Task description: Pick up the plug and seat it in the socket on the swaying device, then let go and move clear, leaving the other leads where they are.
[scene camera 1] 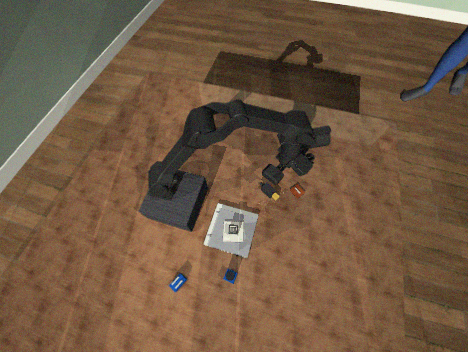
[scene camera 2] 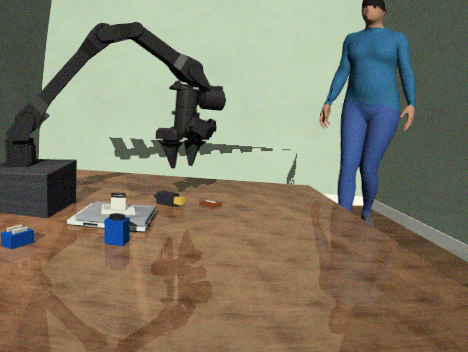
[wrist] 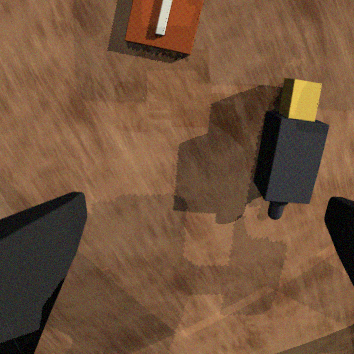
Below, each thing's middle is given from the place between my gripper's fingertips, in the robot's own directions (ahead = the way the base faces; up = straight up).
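My gripper is 30 mm past the plug point(wrist: 292, 140), 50 mm to the left of it and 80 mm above it. The orange lead point(wrist: 176, 33) is 80 mm ahead of my hand, 20 mm to the right of it and 90 mm below it. The device point(scene camera 1: 233, 232) is 120 mm behind my hand, 230 mm to the right of it and 60 mm below it.
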